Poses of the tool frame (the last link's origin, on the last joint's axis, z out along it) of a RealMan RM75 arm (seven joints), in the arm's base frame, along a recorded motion.
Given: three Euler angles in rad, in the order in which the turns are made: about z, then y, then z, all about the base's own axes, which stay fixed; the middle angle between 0 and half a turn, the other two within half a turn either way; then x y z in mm.
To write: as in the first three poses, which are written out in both.
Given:
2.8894, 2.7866, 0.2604, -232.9, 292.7, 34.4
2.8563, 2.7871, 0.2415, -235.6, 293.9, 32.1
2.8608, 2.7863, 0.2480, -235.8, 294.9, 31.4
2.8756, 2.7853, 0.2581, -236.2, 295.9, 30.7
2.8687, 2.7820, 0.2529, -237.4, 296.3, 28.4
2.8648, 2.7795, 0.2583, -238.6, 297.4, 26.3
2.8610, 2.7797, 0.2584, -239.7, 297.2, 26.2
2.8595, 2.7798, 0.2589, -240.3, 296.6, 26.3
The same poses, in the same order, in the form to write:
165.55, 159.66, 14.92, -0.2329, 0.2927, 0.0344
163.65, 159.69, 13.84, -0.2356, 0.2939, 0.0321
163.91, 159.64, 14.21, -0.2358, 0.2949, 0.0314
164.76, 159.59, 14.79, -0.2362, 0.2959, 0.0307
164.36, 159.40, 14.49, -0.2374, 0.2963, 0.0284
164.14, 159.25, 14.80, -0.2386, 0.2974, 0.0263
163.92, 159.27, 14.81, -0.2397, 0.2972, 0.0262
163.84, 159.27, 14.83, -0.2403, 0.2966, 0.0263

